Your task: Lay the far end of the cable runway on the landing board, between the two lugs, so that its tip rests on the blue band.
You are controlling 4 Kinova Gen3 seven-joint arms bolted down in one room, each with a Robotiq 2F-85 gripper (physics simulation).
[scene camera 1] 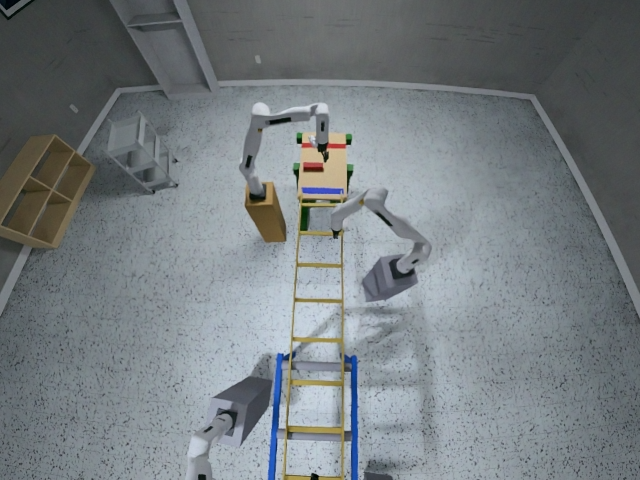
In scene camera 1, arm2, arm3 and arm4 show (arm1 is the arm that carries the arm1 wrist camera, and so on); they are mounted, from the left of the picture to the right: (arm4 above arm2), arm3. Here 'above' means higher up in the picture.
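Observation:
The yellow cable runway [316, 300] runs up the picture; its far rail ends reach the near edge of the tan landing board [336, 173], at the blue band [321, 191]. Whether the tip touches the band is too small to tell. Green blocks stand at the board's sides; which are the lugs I cannot tell. Arm3's gripper [336, 235] is at a rung near the right rail; its finger state is unclear. Arm4's gripper [324, 155] is over the board, right of a red block [313, 166]; its fingers are too small to judge. Arm1's and arm2's grippers are not identifiable.
A blue frame [277, 403] with grey rollers [320, 366] surrounds the runway's lower part. Arm4's orange pedestal [268, 217] is left of the runway, arm3's grey pedestal [379, 281] right, arm2's grey pedestal [249, 405] lower left. A dark gripper-like part shows at the bottom edge.

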